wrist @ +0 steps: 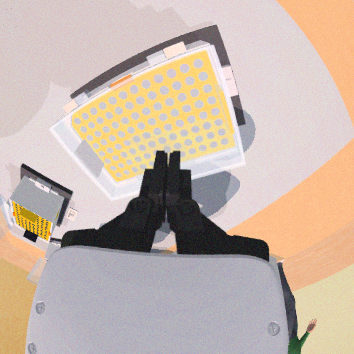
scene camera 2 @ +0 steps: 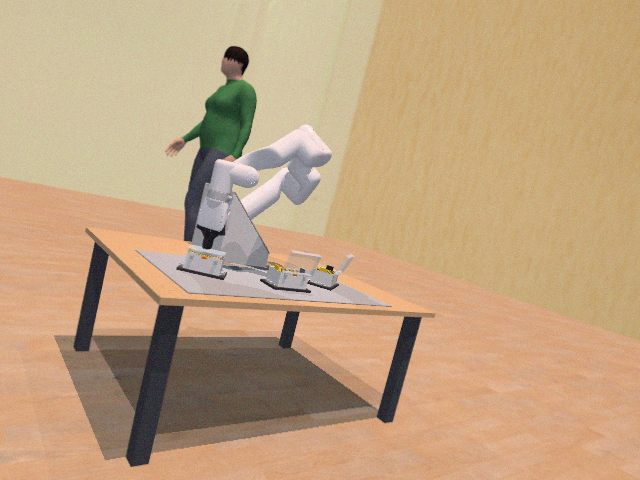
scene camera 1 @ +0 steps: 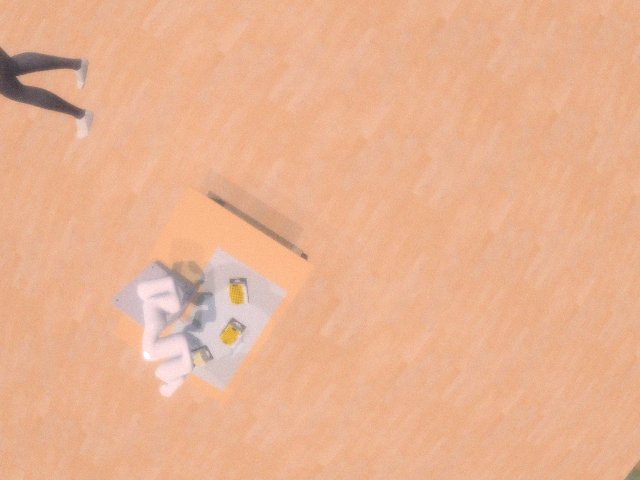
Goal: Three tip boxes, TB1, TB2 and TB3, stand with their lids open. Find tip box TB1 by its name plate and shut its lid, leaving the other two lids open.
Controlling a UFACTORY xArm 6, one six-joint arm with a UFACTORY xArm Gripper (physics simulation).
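Where they show: gripper, between the fingertips: [wrist: 168, 166] [scene camera 2: 206, 248]; arm's base, origin of its link: [scene camera 2: 240, 214].
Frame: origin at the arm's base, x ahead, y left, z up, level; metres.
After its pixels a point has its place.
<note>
One tip box [scene camera 1: 201, 356] {x 0.367, y -0.162, z -0.120 m} [scene camera 2: 204, 264] {x 0.398, y -0.233, z -0.156 m} [wrist: 150, 110] {x 0.368, y -0.242, z -0.114 m} with a yellow rack has its clear lid lying over its top; whether the lid is fully seated I cannot tell. My gripper [scene camera 2: 207, 246] {x 0.331, y -0.217, z -0.114 m} [wrist: 168, 166] {x 0.331, y -0.217, z -0.114 m} is shut and empty, its fingertips over the lid near one edge; contact is not clear. In scene camera 1 the arm hides the gripper. A second tip box [scene camera 1: 232, 333] [scene camera 2: 288, 279] {x 0.461, y 0.052, z -0.153 m} and a third tip box [scene camera 1: 236, 293] [scene camera 2: 324, 277] {x 0.340, y 0.274, z -0.151 m} stand with lids raised. An open box [wrist: 37, 205] {x 0.414, y 0.011, z -0.145 m} shows at the left of the wrist view. No name plate is readable.
The boxes stand on a grey mat [scene camera 1: 268, 294] {x 0.434, y 0.411, z -0.191 m} [scene camera 2: 165, 263] {x 0.302, y -0.334, z -0.191 m} on the wooden table [scene camera 2: 121, 253] {x 0.227, y -0.466, z -0.194 m}. The white arm [scene camera 1: 157, 341] {x 0.188, y 0.161, z 0.374 m} [scene camera 2: 268, 155] {x 0.309, y -0.065, z 0.251 m} reaches over the mat's edge. A person in green [scene camera 2: 227, 116] stands behind the table.
</note>
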